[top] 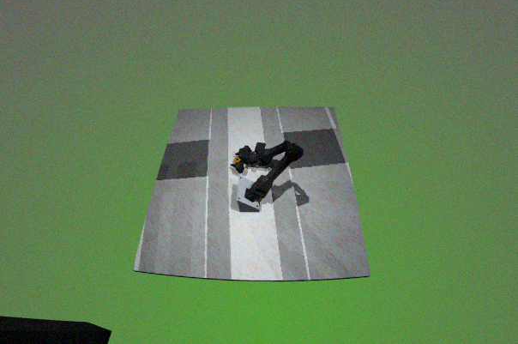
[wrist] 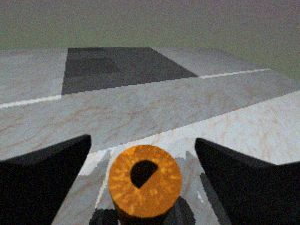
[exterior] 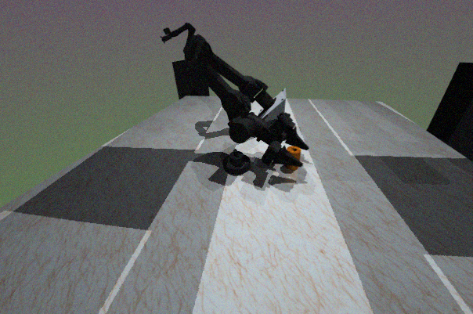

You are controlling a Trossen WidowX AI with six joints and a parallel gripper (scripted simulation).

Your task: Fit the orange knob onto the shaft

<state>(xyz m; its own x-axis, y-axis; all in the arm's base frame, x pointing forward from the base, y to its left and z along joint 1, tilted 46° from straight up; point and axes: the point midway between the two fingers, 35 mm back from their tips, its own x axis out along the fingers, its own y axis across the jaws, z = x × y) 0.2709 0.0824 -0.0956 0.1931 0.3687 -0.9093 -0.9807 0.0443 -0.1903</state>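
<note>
Right now my gripper tip is 3 cm to the left of the orange knob, 2 cm above it and 1 cm past it. From my gripper tip the other things lie so: dark round pedestal: 20 cm to the right, 4 cm ahead, 1 cm below.
</note>
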